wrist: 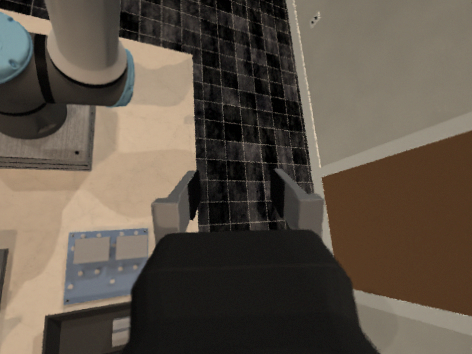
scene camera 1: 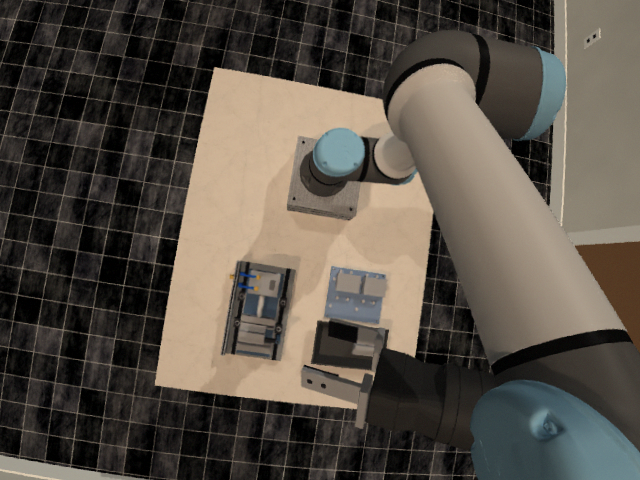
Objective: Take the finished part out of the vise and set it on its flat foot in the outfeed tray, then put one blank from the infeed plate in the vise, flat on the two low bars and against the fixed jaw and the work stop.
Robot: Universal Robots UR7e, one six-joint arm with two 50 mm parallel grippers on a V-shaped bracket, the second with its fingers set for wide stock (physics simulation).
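Places are measured from the arm's base along level axes (x ahead, y left, z up), in centimetres.
Where they show: hand at its tool point: (wrist: 236, 191); arm's base at its link origin: (wrist: 27, 108) (scene camera 1: 323, 172).
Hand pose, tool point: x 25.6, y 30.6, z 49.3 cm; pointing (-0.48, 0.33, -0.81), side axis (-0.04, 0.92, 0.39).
Observation:
Things, the pixels of their top centre, and the offset from my tool point. "*": a spot on its surface instead. Level surfaces: height alone.
- vise at its top centre: (scene camera 1: 256, 315) dy -40.1, dx +21.3, dz -50.2 cm
- light grey part at its top centre: (wrist: 129, 333) (scene camera 1: 366, 348) dy -3.5, dx +25.4, dz -55.4 cm
- dark outfeed tray at a spot on its surface: (wrist: 52, 332) * dy -19.5, dx +23.7, dz -57.1 cm
- blue infeed plate at its top centre: (wrist: 109, 263) (scene camera 1: 355, 295) dy -10.0, dx +9.4, dz -59.3 cm
- table at its surface level: dz -60.1 cm
My gripper (scene camera 1: 318, 352) (wrist: 236, 195) is open, with nothing between its fingers. In the scene view it points left, and its fingers overlap the tray and the table's lower edge. The vise (scene camera 1: 261, 308) stands at the lower left of the table; whether a piece sits between its jaws is too small to tell. A light grey part (scene camera 1: 363, 349) (wrist: 120, 331) lies in the dark outfeed tray (scene camera 1: 315, 348) (wrist: 52, 332), partly hidden by the gripper. Two grey blanks (scene camera 1: 348, 283) (scene camera 1: 374, 285) (wrist: 91, 250) (wrist: 131, 247) lie side by side on the blue infeed plate (scene camera 1: 341, 311) (wrist: 87, 290).
The robot's base plate (scene camera 1: 299, 198) (wrist: 82, 135) stands on the table (scene camera 1: 222, 170) (wrist: 170, 125) behind the vise and the infeed plate. The infeed plate lies right of the vise, directly behind the tray. The arm (scene camera 1: 496, 222) spans the right side. A wall (scene camera 1: 604, 134) (wrist: 380, 75) stands at the right.

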